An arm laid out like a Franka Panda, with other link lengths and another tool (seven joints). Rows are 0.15 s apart.
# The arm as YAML. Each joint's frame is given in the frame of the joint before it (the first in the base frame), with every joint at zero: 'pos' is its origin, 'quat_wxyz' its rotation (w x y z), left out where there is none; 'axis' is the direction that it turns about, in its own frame. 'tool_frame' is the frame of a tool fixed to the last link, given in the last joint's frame.
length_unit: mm
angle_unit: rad
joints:
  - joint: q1
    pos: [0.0, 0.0, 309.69]
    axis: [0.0, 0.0, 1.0]
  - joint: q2
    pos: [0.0, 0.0, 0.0]
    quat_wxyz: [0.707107, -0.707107, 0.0, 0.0]
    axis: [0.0, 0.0, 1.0]
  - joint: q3
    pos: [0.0, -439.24, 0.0]
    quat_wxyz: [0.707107, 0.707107, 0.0, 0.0]
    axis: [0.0, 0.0, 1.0]
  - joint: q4
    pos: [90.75, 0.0, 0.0]
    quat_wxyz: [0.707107, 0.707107, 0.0, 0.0]
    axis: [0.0, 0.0, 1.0]
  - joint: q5
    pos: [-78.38, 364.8, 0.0]
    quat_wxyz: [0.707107, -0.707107, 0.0, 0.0]
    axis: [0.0, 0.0, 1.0]
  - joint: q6
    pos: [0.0, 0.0, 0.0]
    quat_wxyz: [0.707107, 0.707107, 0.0, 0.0]
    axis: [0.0, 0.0, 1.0]
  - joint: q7
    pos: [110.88, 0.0, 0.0]
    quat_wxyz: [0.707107, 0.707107, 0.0, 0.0]
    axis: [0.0, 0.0, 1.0]
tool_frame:
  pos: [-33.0, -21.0, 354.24]
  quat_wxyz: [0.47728, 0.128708, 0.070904, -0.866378]
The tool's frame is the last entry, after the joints.
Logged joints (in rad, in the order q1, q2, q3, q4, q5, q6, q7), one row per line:
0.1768, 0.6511, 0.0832, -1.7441, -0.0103, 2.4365, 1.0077
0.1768, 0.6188, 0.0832, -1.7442, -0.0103, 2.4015, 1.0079
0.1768, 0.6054, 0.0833, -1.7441, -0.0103, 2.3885, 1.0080
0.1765, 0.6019, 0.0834, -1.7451, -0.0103, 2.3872, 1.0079
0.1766, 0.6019, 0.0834, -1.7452, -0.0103, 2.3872, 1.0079
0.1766, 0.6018, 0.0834, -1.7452, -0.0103, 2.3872, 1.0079
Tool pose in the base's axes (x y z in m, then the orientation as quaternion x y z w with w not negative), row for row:
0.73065, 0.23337, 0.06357, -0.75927, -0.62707, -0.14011, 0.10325
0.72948, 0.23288, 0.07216, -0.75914, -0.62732, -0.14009, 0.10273
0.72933, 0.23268, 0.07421, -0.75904, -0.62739, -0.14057, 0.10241
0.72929, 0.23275, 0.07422, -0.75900, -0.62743, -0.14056, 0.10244
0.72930, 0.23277, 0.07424, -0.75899, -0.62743, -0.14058, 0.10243
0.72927, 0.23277, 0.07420, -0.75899, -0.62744, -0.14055, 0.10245
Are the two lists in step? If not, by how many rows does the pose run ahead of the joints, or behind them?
The pose runs 1 row ahead of the joints: the pose in row i belongs to the joints in row i + 1.
